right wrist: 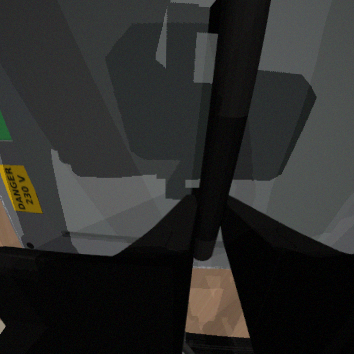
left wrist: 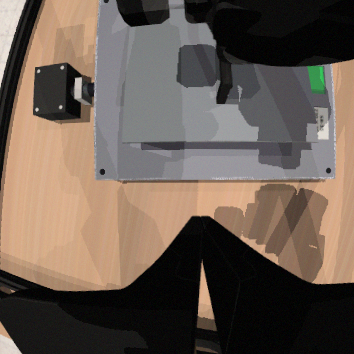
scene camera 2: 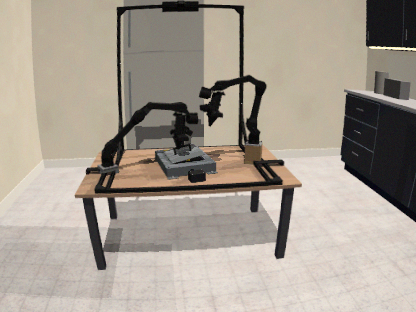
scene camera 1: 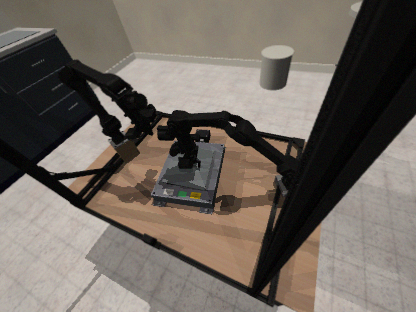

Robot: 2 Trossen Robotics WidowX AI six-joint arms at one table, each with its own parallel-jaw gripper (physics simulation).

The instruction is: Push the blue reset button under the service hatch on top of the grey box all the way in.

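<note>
The grey box [scene camera 1: 218, 172] [scene camera 2: 189, 169] [left wrist: 200, 165] lies on the table. Its service hatch [scene camera 1: 182, 175] [left wrist: 150, 100] [right wrist: 305, 200] lies low over the opening, nearly flat; a dark gap shows under its edge in scene camera 2 and the left wrist view. The blue button does not show; the hatch covers the area below it. My right gripper [scene camera 1: 192, 164] [scene camera 2: 183, 150] [right wrist: 206, 203] is shut on the hatch's black handle [right wrist: 232, 90], above the hatch. My left gripper [scene camera 1: 151, 133] [scene camera 2: 212, 123] [left wrist: 199, 223] is shut and empty, raised beside the box.
A small black block [scene camera 2: 197, 175] [left wrist: 56, 92] sits at one end of the box, with a connector between them. Green [scene camera 1: 182, 194] [left wrist: 316, 79] and yellow [scene camera 1: 195, 195] [right wrist: 22, 189] labels mark the other end. A brown block [scene camera 1: 127, 150] [scene camera 2: 253, 153] is at the left arm's base.
</note>
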